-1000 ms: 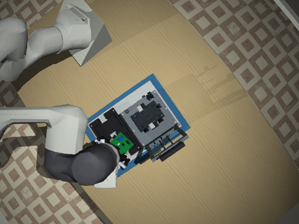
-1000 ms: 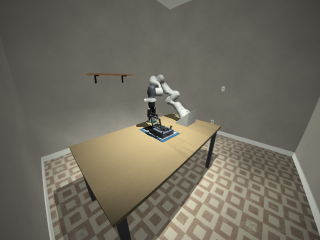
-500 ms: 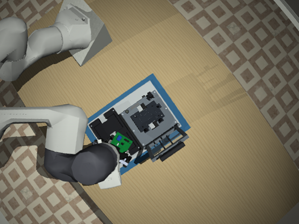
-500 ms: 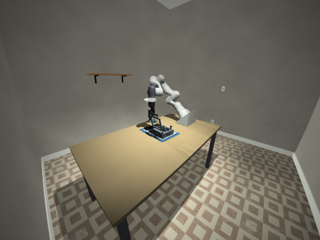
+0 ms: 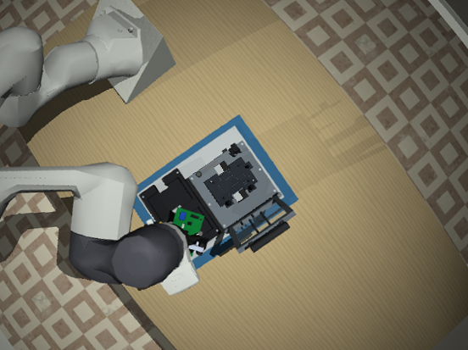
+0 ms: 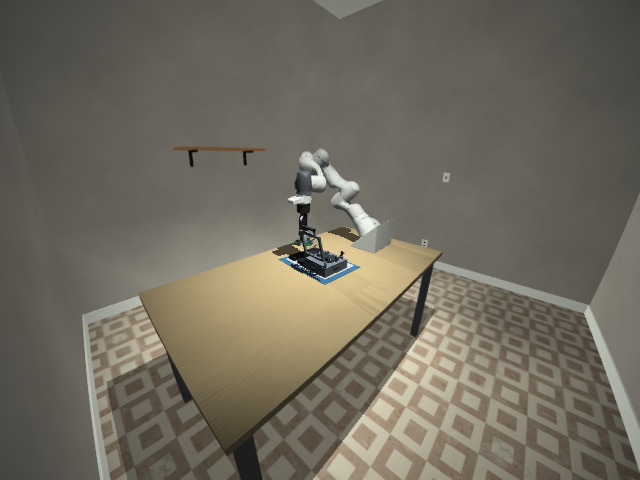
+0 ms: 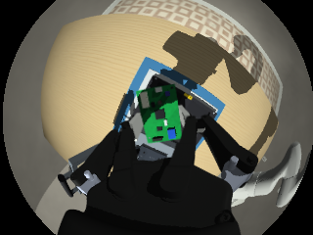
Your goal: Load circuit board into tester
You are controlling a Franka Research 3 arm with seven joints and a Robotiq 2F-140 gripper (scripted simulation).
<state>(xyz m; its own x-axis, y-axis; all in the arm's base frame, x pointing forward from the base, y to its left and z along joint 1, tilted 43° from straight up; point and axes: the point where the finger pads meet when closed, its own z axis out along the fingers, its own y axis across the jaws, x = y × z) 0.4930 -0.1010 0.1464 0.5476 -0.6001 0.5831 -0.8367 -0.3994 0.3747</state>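
Now: hand 2 cm above the green circuit board. Also, from my hand: black post: 8 cm behind, 24 cm to the left, 5 cm below; tester lid: 10 cm ahead, 16 cm to the left, 4 cm above; black nest: 2 cm behind, 18 cm to the left, 7 cm below.
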